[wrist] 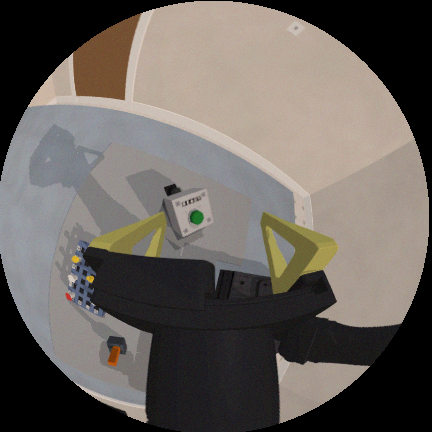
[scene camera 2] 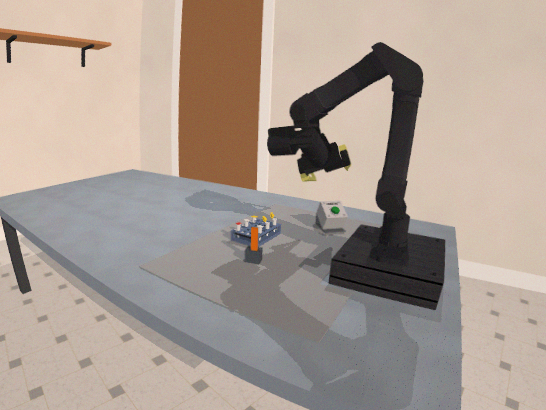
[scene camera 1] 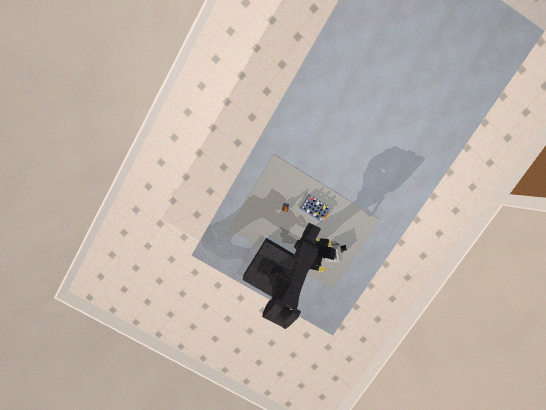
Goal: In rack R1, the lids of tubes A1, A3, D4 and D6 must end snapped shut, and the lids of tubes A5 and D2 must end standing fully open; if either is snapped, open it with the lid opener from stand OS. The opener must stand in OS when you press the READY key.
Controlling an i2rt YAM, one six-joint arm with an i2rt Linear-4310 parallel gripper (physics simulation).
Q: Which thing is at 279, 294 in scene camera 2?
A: A grey mat.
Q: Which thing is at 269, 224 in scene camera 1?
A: A grey mat.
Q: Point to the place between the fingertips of the gripper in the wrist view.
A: At 212, 216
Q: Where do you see a grey mat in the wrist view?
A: At 125, 185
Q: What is the gripper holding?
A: Nothing.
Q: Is the gripper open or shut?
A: Open.
